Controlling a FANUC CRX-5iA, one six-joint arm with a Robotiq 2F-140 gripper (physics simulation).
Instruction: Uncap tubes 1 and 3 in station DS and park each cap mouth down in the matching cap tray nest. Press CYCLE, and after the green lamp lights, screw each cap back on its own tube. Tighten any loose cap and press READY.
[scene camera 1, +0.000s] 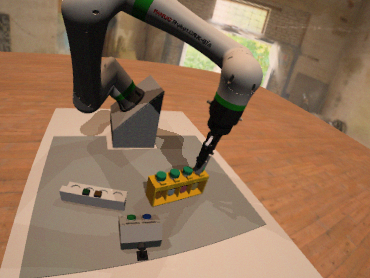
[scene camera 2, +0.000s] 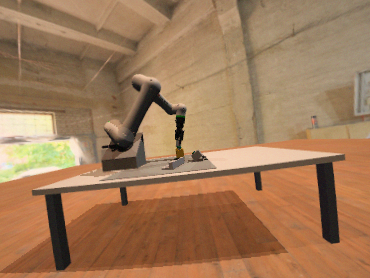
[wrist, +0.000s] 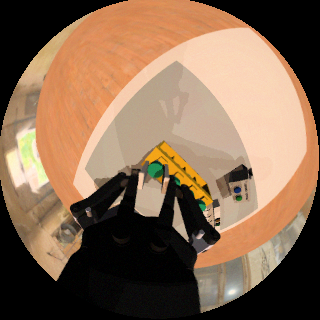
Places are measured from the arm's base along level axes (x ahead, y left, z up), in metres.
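Where they show: gripper, fingertip midpoint: (scene camera 1: 199, 169) (wrist: 155, 168); arm's base, link origin: (scene camera 1: 132, 101).
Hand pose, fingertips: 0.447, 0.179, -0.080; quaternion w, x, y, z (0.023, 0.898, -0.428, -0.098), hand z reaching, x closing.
Things, the pixels of their top centre, and the offset from my fingertips, as dx, dy, dz. "*": a spot on its surface instead.
- yellow tube rack, top centre: (wrist: 180, 187) (scene camera 1: 180, 174) (scene camera 2: 179, 148) +0.012, -0.077, -0.007
- green end cap, top centre: (wrist: 154, 170) +0.002, +0.000, +0.015
- white cap tray, top centre: (scene camera 1: 94, 186) (wrist: 211, 224) (scene camera 2: 173, 158) -0.014, -0.372, -0.057
- button box, top centre: (scene camera 1: 140, 219) (wrist: 245, 193) (scene camera 2: 196, 149) +0.161, -0.253, -0.026
- green button, top centre: (scene camera 1: 131, 215) +0.137, -0.273, -0.035
- blue button, top centre: (scene camera 1: 147, 215) +0.141, -0.229, -0.035
- small black part, surface spot: (scene camera 1: 142, 254) * +0.231, -0.261, -0.097
The yellow tube rack (scene camera 1: 150, 192) (scene camera 2: 180, 154) (wrist: 172, 158) stands on the grey mat. Three green caps (scene camera 1: 161, 176) (scene camera 1: 174, 173) (scene camera 1: 187, 170) show on its top in scene camera 1. My gripper (scene camera 1: 200, 168) (wrist: 155, 168) is at the rack's far right end in scene camera 1, fingers pointing down. In the wrist view its fingers are shut on the green end cap (wrist: 156, 168), which sits at the rack top. The fingers hide this cap in scene camera 1. The white cap tray (scene camera 1: 107, 201) lies to the left. The button box (scene camera 1: 141, 233) (wrist: 241, 191) has a green button (scene camera 1: 131, 217) and a blue button (scene camera 1: 146, 216).
The grey arm base (scene camera 1: 134, 127) (scene camera 2: 122, 157) stands behind the rack and tray. Small dark green and brown pieces (scene camera 1: 86, 191) (scene camera 1: 98, 193) show at the tray's top. A small black part (scene camera 1: 142, 254) is in front of the button box.
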